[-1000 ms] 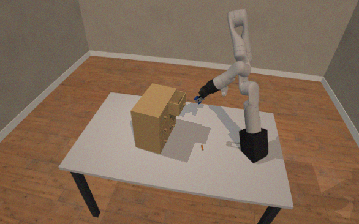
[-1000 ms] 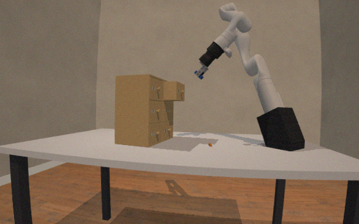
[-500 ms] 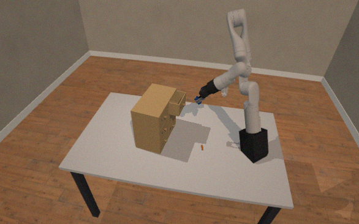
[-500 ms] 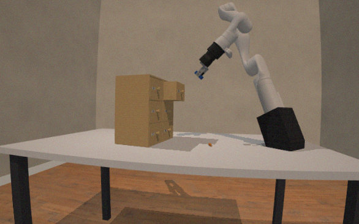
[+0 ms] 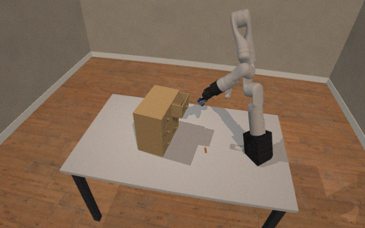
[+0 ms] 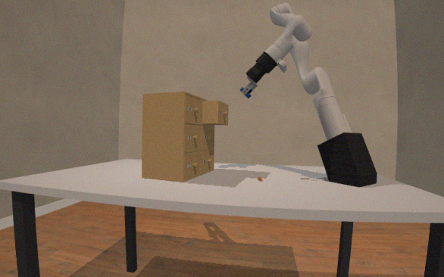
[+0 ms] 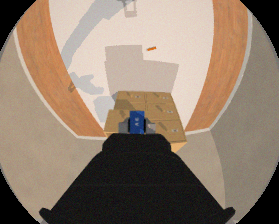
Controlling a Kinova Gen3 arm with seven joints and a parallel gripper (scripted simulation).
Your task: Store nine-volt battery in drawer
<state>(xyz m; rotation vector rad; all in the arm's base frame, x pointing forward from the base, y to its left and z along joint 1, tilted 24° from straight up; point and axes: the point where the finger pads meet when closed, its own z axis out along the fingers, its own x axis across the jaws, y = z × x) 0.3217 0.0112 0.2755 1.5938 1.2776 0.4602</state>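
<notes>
The drawer marked B lies 16 cm ahead of my hand, 11 cm below it and 10 cm to the right of it. Also, from my hand: small orange object (35 cm below, 8 cm to the left, 4 cm behind); then blue nine-volt battery (1 cm ahead).
</notes>
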